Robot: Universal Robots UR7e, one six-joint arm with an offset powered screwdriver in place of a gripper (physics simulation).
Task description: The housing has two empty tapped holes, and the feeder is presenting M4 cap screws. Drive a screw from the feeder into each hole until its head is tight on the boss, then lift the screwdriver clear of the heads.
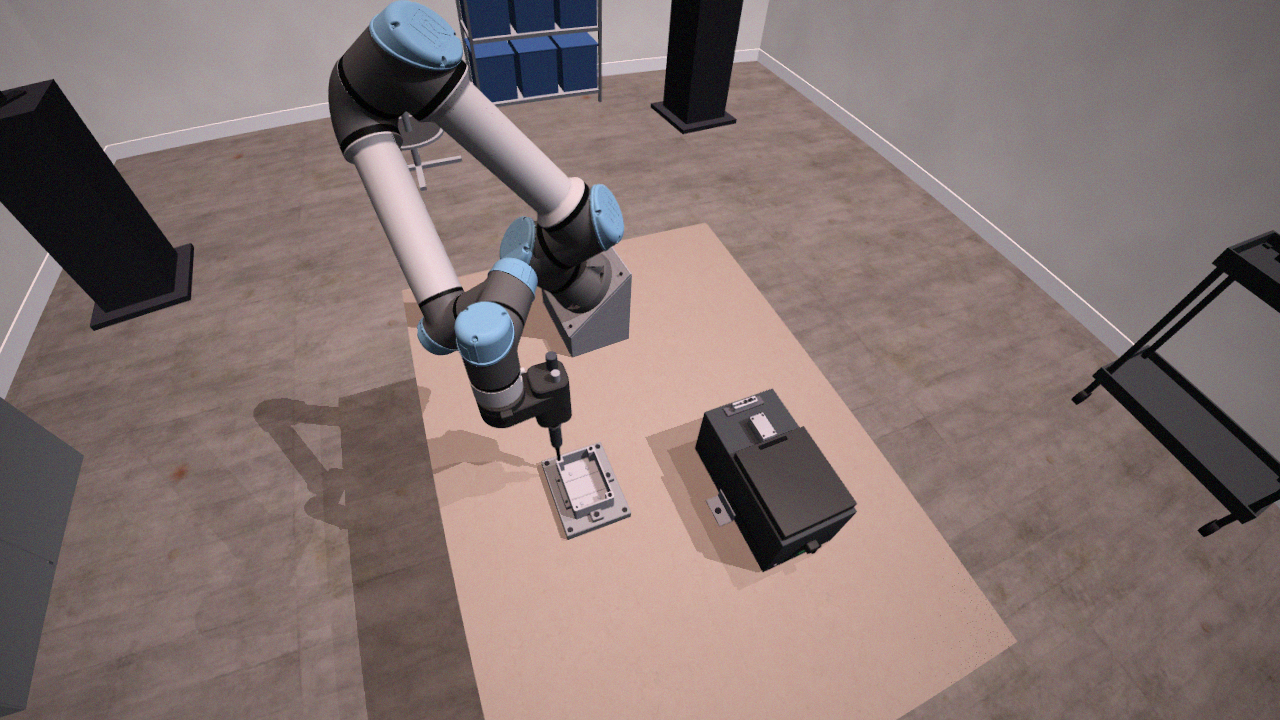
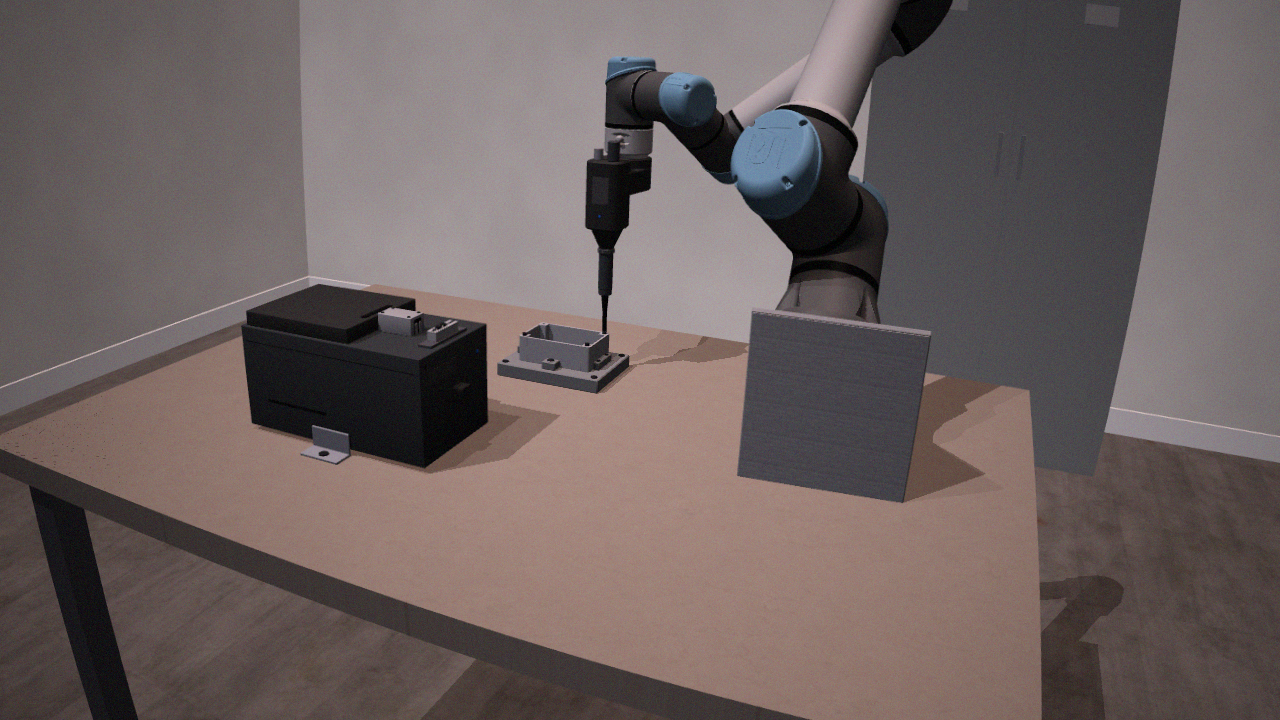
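Note:
The light grey open-topped housing [image 1: 590, 511] [image 2: 559, 355] sits on a flat grey fixture plate [image 1: 572, 522] [image 2: 546, 379] on the table. My screwdriver [image 1: 558, 458] [image 2: 604, 332] is upright, with its thin bit at the housing's corner nearest the robot base and the far long side. The bit tip is at about rim height, at or just above that corner's boss. Whether a screw is on the tip or in the hole there is too small to tell. The black feeder [image 1: 796, 483] [image 2: 331, 385] stands apart from the housing; screws at its small silver rail [image 1: 742, 405] [image 2: 442, 333] cannot be made out.
A pale block [image 1: 762, 425] [image 2: 400, 320] sits on the feeder's top. A grey bracket [image 1: 717, 509] [image 2: 326, 445] sticks out at the feeder's foot. The robot's grey pedestal [image 1: 604, 317] [image 2: 832, 407] stands on the table [image 1: 716, 644] [image 2: 581, 537]. A black cart [image 1: 1181, 434] stands on the floor.

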